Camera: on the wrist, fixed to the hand. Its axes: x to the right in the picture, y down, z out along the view.
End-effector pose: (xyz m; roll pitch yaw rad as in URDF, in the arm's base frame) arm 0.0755 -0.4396 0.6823 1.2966 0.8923 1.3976
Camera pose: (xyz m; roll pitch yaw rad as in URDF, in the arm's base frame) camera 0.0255 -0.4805 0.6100 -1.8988 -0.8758 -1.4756
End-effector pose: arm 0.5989 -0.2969 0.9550 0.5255 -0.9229 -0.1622
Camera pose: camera 0.6799 -0.3384 0.9216 -0.7880 0.7948 -3.1304
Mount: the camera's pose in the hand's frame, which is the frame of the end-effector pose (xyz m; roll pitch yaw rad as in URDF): 0.0256 -0.0689 -0.0632 -0.3979 -0.1646 -3.0963
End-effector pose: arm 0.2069 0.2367 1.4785 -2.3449 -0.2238 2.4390
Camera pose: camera 0.2018 0.2372 1.5753 1.9099 0.3039 -0.8587
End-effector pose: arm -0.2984 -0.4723 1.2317 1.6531 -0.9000 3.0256
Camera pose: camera -0.3715 -0.5329 1.2123 -1.8284 0.9407 0.1584
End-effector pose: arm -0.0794 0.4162 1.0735 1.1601 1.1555 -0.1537
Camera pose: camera -0.1445 0.4571 1.0144 -1.9398 -1.1471 -2.8742
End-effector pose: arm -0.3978 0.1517 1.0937 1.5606 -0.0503 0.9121
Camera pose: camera -0.4294 0.2129 1.0255 -1.9429 0.0926 -2.0637
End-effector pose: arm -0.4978 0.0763 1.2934 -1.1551 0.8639 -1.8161
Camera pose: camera -0.5918 0.0533 1.2983 0.9447 -0.9594 1.0937
